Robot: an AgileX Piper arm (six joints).
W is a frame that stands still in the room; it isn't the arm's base.
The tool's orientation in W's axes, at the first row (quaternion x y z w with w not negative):
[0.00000 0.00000 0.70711 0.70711]
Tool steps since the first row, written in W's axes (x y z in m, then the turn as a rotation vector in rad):
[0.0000 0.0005 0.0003 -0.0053 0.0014 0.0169]
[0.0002 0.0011 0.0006 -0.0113 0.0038 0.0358]
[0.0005 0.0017 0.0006 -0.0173 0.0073 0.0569]
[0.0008 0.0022 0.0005 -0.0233 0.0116 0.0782]
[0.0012 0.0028 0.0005 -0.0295 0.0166 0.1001]
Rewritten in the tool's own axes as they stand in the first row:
[0.0005 0.0000 0.0003 0.0014 0.0053 0.0169]
[0.0011 -0.0002 0.0006 0.0038 0.0113 0.0358]
[0.0017 -0.0005 0.0006 0.0073 0.0173 0.0569]
[0.0022 -0.0008 0.0005 0.0116 0.0233 0.0782]
[0.0028 -0.0012 0.0005 0.0166 0.0295 0.1001]

